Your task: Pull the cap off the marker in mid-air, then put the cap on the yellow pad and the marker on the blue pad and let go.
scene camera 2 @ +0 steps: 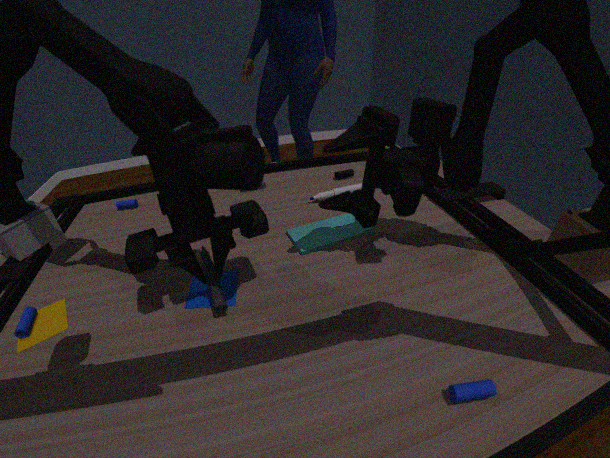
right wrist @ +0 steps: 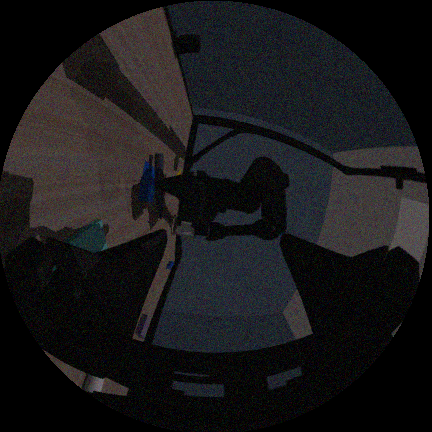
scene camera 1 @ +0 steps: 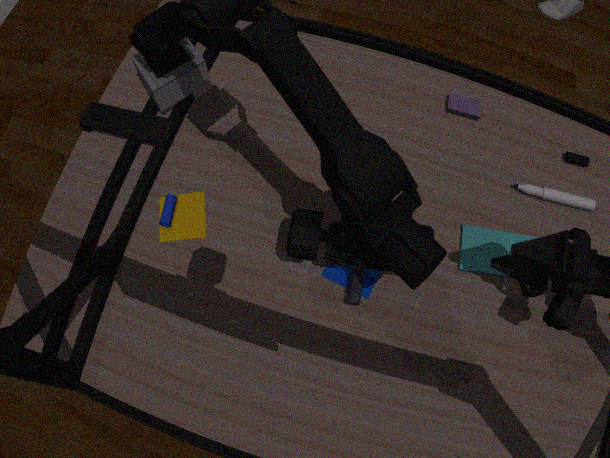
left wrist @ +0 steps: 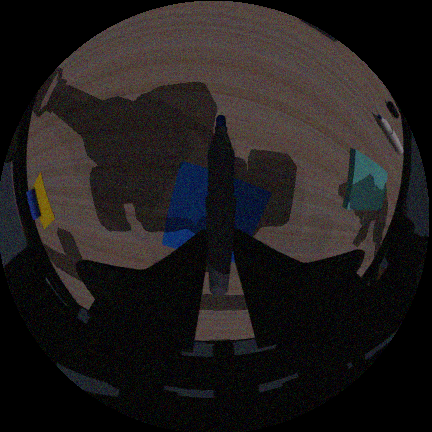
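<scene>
The blue cap lies on the left part of the yellow pad. My left gripper is shut on the dark uncapped marker, whose blue tip shows in the left wrist view. It holds the marker low over the blue pad; whether they touch I cannot tell. My right gripper is open and empty, off to the right.
A teal block lies near my right gripper. Behind it are a white marker and a black cylinder. A purple block lies at the back. Blue cylinders lie at front right and back left.
</scene>
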